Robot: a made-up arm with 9 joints. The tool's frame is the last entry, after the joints. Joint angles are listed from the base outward.
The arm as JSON. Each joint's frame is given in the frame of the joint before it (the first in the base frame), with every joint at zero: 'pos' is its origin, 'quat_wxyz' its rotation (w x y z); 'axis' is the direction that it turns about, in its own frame. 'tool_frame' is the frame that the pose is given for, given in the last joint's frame.
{
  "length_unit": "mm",
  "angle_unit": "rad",
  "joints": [
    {
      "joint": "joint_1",
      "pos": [
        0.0,
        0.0,
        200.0
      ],
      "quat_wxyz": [
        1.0,
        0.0,
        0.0,
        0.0
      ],
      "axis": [
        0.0,
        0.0,
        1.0
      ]
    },
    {
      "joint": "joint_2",
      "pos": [
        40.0,
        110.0,
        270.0
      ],
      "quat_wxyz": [
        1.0,
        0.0,
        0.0,
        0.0
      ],
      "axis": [
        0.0,
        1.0,
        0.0
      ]
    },
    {
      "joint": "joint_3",
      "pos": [
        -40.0,
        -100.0,
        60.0
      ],
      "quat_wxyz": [
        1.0,
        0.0,
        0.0,
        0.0
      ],
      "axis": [
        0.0,
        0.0,
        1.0
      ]
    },
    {
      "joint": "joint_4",
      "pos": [
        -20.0,
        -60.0,
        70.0
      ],
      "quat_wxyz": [
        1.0,
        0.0,
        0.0,
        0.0
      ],
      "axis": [
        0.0,
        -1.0,
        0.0
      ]
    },
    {
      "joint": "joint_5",
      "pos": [
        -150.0,
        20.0,
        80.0
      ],
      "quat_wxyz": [
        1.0,
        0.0,
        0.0,
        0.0
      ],
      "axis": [
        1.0,
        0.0,
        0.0
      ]
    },
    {
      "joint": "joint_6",
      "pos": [
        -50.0,
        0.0,
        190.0
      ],
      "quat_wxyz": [
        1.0,
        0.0,
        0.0,
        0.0
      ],
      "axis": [
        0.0,
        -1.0,
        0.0
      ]
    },
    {
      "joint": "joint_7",
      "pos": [
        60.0,
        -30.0,
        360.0
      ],
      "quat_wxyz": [
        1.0,
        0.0,
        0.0,
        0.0
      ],
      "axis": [
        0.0,
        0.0,
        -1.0
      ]
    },
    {
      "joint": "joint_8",
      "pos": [
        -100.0,
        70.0,
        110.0
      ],
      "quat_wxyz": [
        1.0,
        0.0,
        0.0,
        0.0
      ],
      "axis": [
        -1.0,
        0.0,
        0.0
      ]
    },
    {
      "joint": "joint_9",
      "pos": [
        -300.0,
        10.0,
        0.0
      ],
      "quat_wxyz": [
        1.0,
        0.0,
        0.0,
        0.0
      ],
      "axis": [
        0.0,
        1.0,
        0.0
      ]
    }
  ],
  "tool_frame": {
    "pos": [
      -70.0,
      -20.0,
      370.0
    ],
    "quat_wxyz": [
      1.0,
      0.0,
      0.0,
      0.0
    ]
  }
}
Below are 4 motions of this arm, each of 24 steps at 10 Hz.
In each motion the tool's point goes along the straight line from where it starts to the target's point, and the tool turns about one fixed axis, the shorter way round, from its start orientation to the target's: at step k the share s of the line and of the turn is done. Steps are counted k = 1, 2, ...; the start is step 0. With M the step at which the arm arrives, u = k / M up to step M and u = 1 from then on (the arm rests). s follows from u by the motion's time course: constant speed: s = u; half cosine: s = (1 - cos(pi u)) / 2; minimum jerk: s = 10 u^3 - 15 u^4 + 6 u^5.
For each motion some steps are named. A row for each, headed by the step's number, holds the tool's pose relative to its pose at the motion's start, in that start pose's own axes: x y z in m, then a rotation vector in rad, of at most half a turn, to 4 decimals.
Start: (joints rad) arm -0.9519 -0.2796 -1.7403 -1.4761 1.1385 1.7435 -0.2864 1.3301 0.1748
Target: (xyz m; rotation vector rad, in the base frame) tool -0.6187 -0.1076 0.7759 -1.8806 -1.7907 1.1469
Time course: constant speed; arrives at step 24
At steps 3, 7, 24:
3: 0.0712 0.0738 0.0026 -0.1094 0.1044 0.0498
7: 0.1662 0.1721 0.0060 -0.2552 0.2436 0.1162
24: 0.5698 0.5902 0.0206 -0.8749 0.8352 0.3983

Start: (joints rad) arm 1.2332 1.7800 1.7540 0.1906 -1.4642 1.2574 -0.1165 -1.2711 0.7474
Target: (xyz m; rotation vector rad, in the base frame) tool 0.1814 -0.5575 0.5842 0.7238 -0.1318 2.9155
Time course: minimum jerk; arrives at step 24
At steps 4, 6, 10, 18, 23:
4: 0.0237 -0.0023 -0.0274 -0.0300 0.0137 -0.0193
6: 0.0690 -0.0066 -0.0800 -0.0875 0.0399 -0.0562
10: 0.2311 -0.0222 -0.2678 -0.2930 0.1335 -0.1883
18: 0.5978 -0.0574 -0.6926 -0.7579 0.3452 -0.4871
23: 0.6664 -0.0640 -0.7720 -0.8448 0.3848 -0.5430

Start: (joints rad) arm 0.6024 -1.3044 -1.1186 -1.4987 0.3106 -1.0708 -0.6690 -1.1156 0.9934
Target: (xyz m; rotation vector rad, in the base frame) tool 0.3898 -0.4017 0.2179 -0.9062 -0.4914 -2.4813
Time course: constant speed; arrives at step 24
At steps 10, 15, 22, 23, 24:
10: 0.0019 -0.0080 -0.0262 -0.3519 0.2957 -0.0766
15: 0.0029 -0.0121 -0.0393 -0.5279 0.4436 -0.1149
22: 0.0042 -0.0177 -0.0576 -0.7743 0.6506 -0.1685
23: 0.0044 -0.0185 -0.0603 -0.8095 0.6801 -0.1762
24: 0.0046 -0.0193 -0.0629 -0.8447 0.7097 -0.1838

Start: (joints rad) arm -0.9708 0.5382 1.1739 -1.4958 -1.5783 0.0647 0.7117 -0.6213 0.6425
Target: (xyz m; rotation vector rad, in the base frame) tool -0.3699 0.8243 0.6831 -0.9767 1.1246 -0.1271
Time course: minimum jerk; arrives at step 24
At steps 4, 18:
4: 0.0243 0.0204 -0.0039 0.0085 0.0055 -0.0269
18: 0.6126 0.5161 -0.0996 0.2147 0.1379 -0.6807

